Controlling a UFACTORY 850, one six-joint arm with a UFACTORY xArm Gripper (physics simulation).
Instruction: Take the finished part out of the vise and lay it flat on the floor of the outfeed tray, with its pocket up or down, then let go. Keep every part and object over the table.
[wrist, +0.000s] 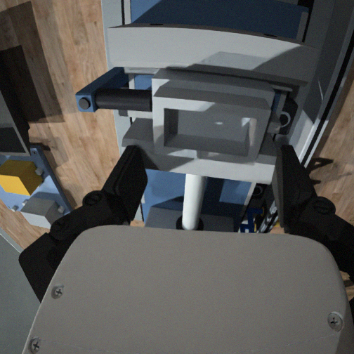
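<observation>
The finished part (207, 159), a light grey block with a rectangular pocket facing up towards the camera, sits in the vise (200, 50) in the upper middle of the wrist view. The vise's grey jaws lie above and below it in the view. My gripper (207, 162) is open and empty. Its two black fingers stand wide apart, one to the lower left and one to the lower right of the part, and I see no finger touching it. The outfeed tray cannot be made out with certainty.
A blue bracket with a black rod (123, 99) stands left of the part. A white rod (193, 202) runs below the jaws. At the left, a blue plate (52, 192) carries a yellow block (19, 177) and a grey block (41, 212); a dark box (11, 125) stands above them.
</observation>
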